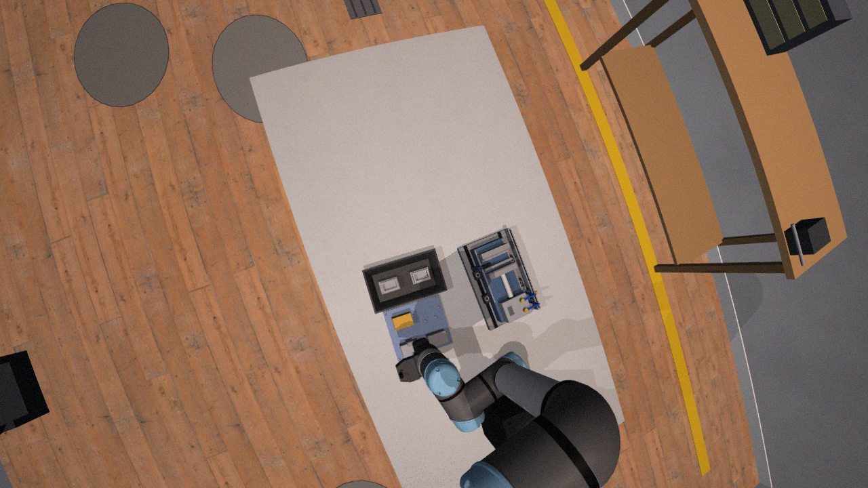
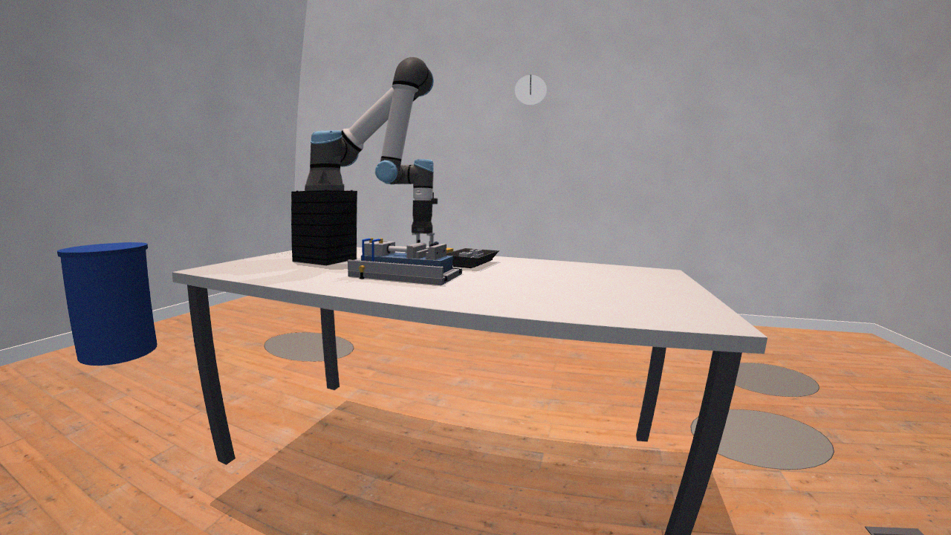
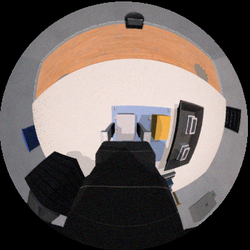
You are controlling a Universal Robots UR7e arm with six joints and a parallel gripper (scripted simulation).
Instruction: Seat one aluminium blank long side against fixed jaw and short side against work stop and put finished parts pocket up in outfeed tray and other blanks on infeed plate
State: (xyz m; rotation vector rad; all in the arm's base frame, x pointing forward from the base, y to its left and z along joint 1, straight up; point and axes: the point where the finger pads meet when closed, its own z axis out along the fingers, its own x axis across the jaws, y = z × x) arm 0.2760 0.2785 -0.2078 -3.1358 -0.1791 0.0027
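The brass blank lies 90 mm ahead of my hand, 10 mm to the left of it and 30 mm below it. Also, from my hand: vise: 160 mm ahead, 330 mm to the right, 10 mm below.
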